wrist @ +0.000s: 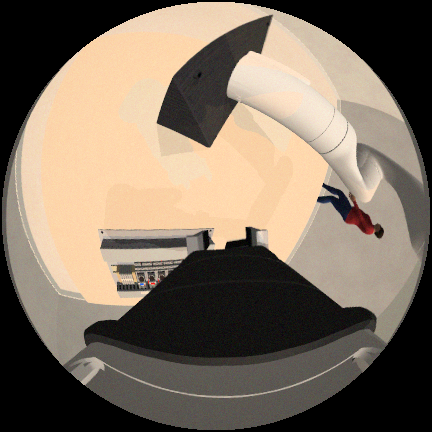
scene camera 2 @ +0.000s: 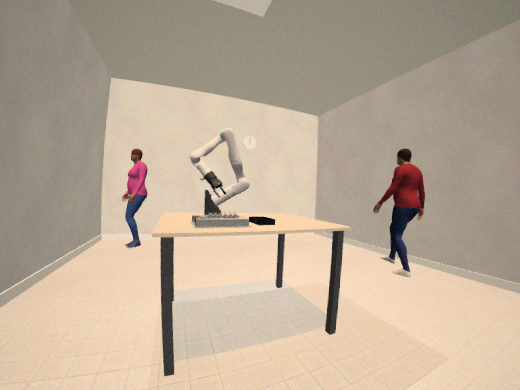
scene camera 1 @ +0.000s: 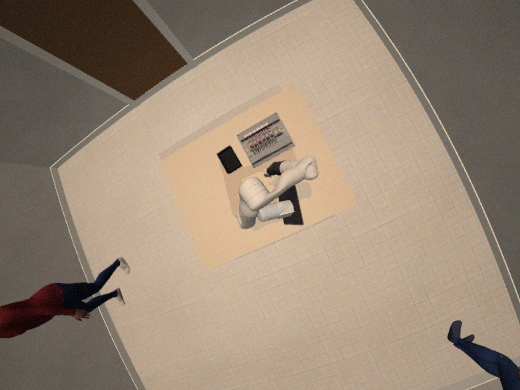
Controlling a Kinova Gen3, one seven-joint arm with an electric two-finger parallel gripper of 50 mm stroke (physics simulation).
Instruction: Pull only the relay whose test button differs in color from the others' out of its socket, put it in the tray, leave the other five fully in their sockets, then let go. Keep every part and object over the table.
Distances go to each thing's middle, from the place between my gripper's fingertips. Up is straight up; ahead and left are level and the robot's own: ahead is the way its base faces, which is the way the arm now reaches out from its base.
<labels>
Now: hand 230 mm short of the grey panel [wrist: 107,233], 170 mm above it and 70 mm to the left of it.
</labels>
